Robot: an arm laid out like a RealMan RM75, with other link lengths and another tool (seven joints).
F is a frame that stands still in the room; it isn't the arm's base.
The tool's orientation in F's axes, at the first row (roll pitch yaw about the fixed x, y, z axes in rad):
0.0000, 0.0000, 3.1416
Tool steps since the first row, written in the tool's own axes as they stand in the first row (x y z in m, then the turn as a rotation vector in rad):
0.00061, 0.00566, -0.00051, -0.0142, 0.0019, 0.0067
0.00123, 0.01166, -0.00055, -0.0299, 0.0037, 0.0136
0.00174, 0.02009, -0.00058, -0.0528, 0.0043, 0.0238
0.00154, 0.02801, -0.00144, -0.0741, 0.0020, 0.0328
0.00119, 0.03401, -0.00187, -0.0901, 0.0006, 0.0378
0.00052, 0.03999, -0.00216, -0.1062, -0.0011, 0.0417
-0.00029, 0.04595, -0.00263, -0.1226, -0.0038, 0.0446
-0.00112, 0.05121, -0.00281, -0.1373, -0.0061, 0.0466
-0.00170, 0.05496, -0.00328, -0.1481, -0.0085, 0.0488
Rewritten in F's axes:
-0.00061, -0.00566, -0.00051, 0.0142, -0.0019, 0.0067
-0.00123, -0.01166, -0.00055, 0.0299, -0.0037, 0.0136
-0.00174, -0.02009, -0.00058, 0.0528, -0.0043, 0.0238
-0.00154, -0.02801, -0.00144, 0.0741, -0.0020, 0.0328
-0.00119, -0.03401, -0.00187, 0.0901, -0.0006, 0.0378
-0.00052, -0.03999, -0.00216, 0.1062, 0.0011, 0.0417
0.00029, -0.04595, -0.00263, 0.1226, 0.0038, 0.0446
0.00112, -0.05121, -0.00281, 0.1373, 0.0061, 0.0466
0.00170, -0.05496, -0.00328, 0.1481, 0.0085, 0.0488

